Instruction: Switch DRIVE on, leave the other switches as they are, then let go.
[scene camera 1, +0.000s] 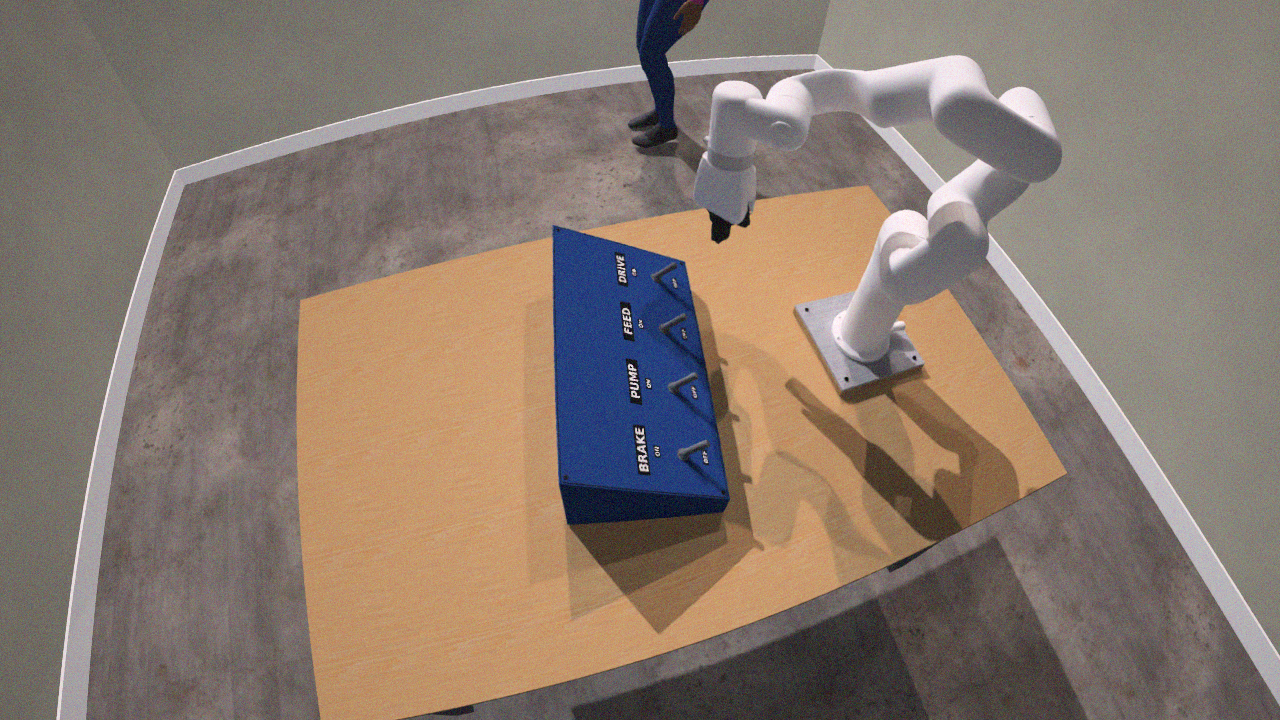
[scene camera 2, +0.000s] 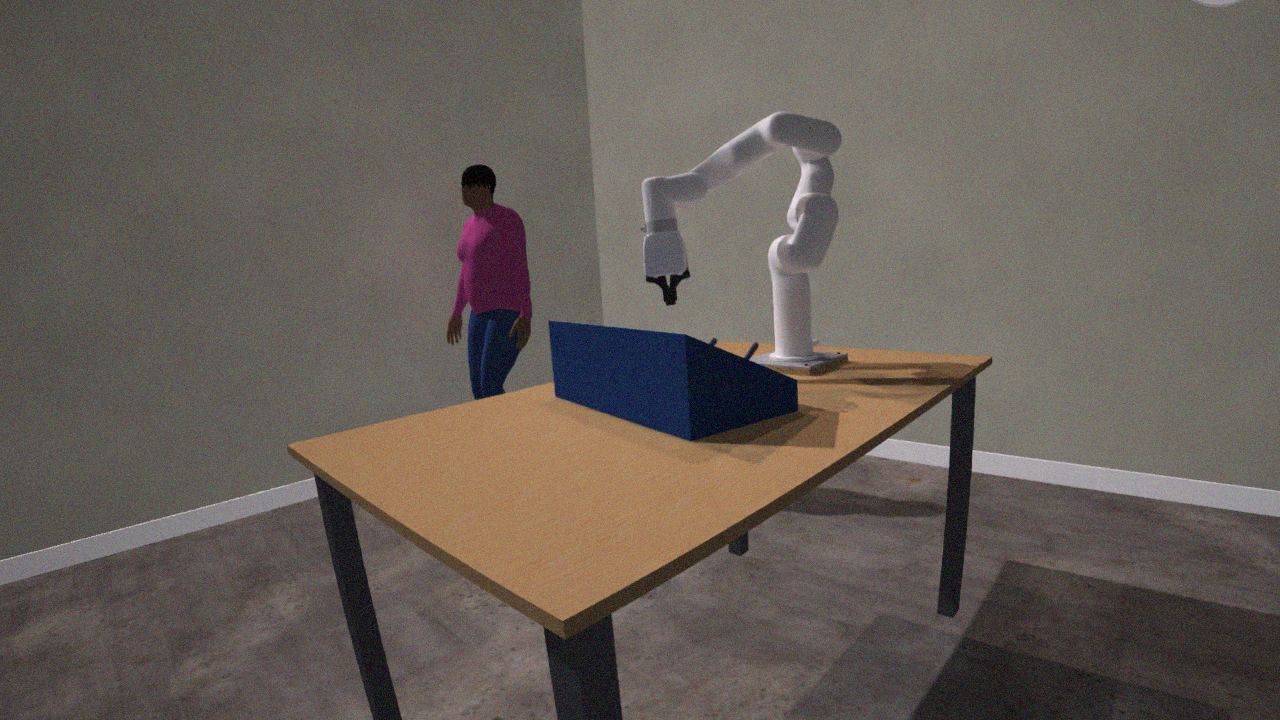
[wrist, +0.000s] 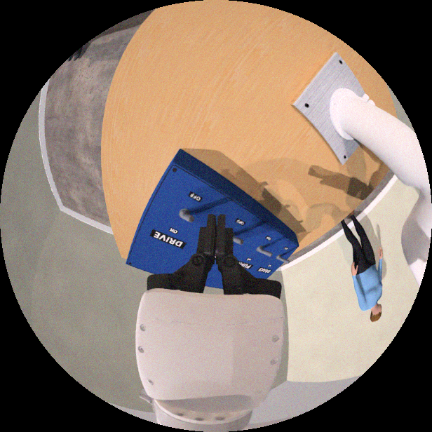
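Where they show: gripper, fingertip midpoint: (scene camera 1: 719, 238) (scene camera 2: 671, 304); arm's base, origin of the base link: (scene camera 1: 860, 336) (scene camera 2: 794, 357).
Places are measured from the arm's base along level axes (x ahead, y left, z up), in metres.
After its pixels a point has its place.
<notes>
A blue sloped switch box (scene camera 1: 590, 402) {x 0.565, y 0.092, z 0.131 m} (scene camera 2: 617, 371) {x 0.603, y 0.008, z 0.071 m} (wrist: 145, 247) carries a row of grey levers. The DRIVE lever (scene camera 1: 664, 272) {x 0.371, y -0.167, z 0.090 m} (wrist: 186, 215) leans to its OFF side, at the row's far end in scene camera 1. The FEED lever (scene camera 1: 673, 323) {x 0.390, y -0.050, z 0.091 m}, PUMP lever (scene camera 1: 682, 384) {x 0.411, y 0.069, z 0.088 m} and BRAKE lever (scene camera 1: 693, 450) {x 0.431, y 0.187, z 0.091 m} lean the same way. My gripper (scene camera 1: 719, 238) {x 0.274, y -0.165, z 0.161 m} (scene camera 2: 670, 302) {x 0.274, y -0.165, z 0.161 m} (wrist: 216, 222) is shut and empty. It hangs above the box's DRIVE end, apart from the levers. In the wrist view the fingers cover the FEED label and part of its lever.
The box stands on a wooden table (scene camera 1: 420, 447) {x 0.865, y 0.026, z -0.021 m} (scene camera 2: 537, 501) {x 0.945, y 0.233, z -0.021 m} (wrist: 165, 90). The arm's metal base plate (scene camera 1: 819, 331) {x 0.082, y -0.032, z 0.000 m} (wrist: 320, 105) is beyond its low side. A person in a pink top (scene camera 2: 492, 259) stands behind the table; a person in blue (wrist: 369, 287) shows in the wrist view.
</notes>
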